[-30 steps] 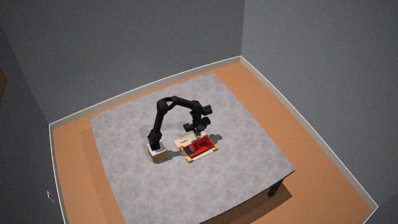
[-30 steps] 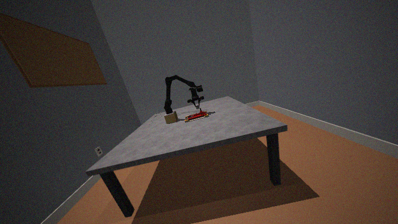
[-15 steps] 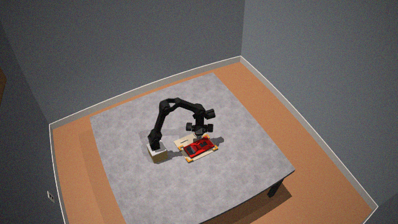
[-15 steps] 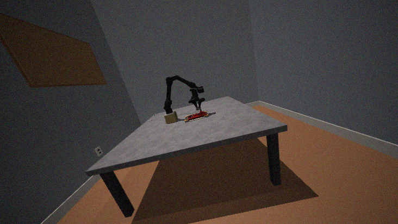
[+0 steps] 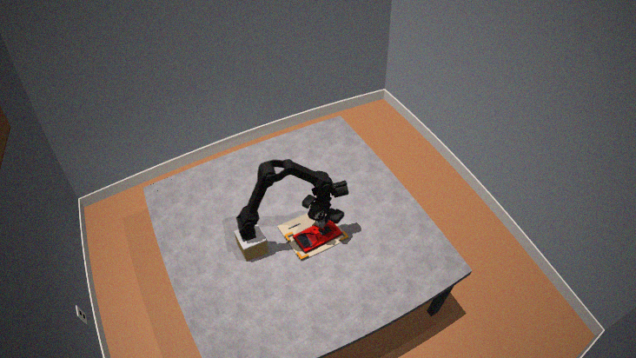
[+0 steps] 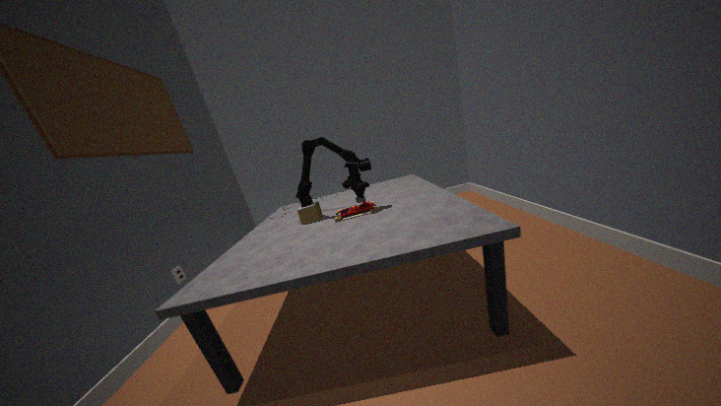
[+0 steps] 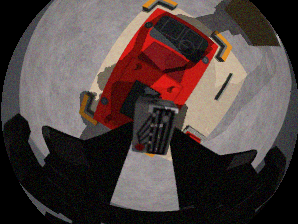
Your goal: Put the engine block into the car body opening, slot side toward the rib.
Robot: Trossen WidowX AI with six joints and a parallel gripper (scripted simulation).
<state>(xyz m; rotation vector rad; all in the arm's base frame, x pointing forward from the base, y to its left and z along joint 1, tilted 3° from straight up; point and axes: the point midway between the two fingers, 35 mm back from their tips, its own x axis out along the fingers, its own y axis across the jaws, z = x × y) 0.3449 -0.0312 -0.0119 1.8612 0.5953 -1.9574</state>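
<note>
The cream board is 40 mm behind my gripper tip, 10 mm to the right of it and 60 mm below it. Round my gripper tip: grey engine block 10 mm below.
</note>
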